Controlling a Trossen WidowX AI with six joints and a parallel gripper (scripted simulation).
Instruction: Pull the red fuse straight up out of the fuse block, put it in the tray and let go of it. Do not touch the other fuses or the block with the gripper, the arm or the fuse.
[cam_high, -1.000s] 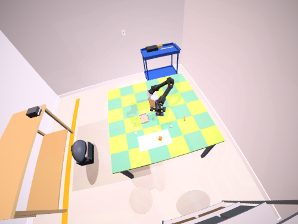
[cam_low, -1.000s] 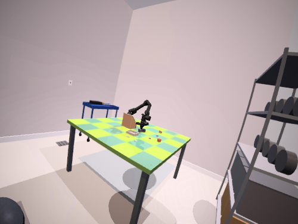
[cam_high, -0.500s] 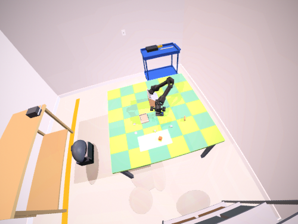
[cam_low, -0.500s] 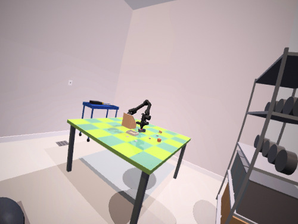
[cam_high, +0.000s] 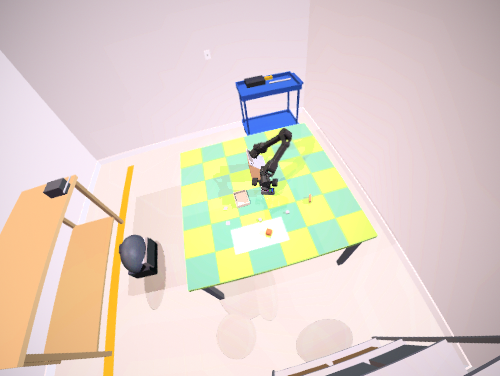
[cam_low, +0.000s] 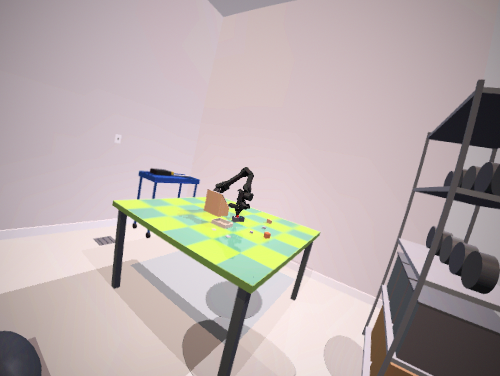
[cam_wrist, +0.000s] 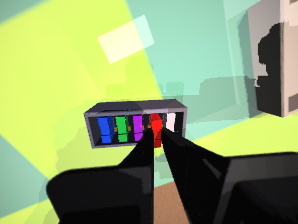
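Now: gripper tip 2 cm past the tray, 20 cm to the left of it and 5 cm above it.
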